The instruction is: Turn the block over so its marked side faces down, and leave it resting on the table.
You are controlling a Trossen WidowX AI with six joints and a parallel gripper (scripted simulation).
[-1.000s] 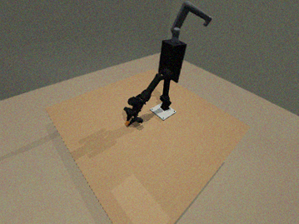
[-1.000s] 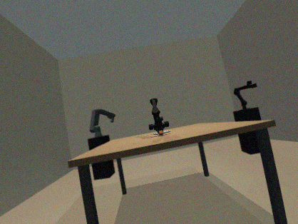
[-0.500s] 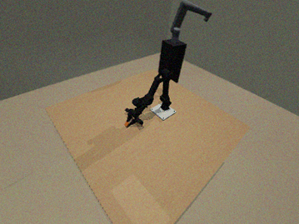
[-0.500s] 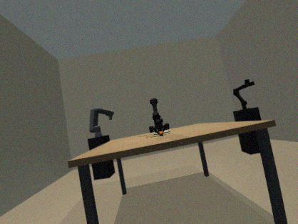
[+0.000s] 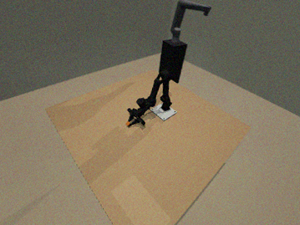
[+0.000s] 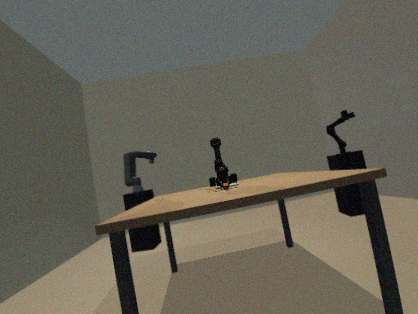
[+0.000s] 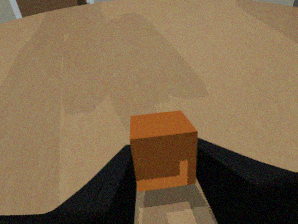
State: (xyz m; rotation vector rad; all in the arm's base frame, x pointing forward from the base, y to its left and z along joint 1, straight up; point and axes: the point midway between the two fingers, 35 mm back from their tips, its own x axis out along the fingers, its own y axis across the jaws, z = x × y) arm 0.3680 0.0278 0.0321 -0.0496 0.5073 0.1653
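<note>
The orange block lies 10 mm below my gripper tip.
</note>
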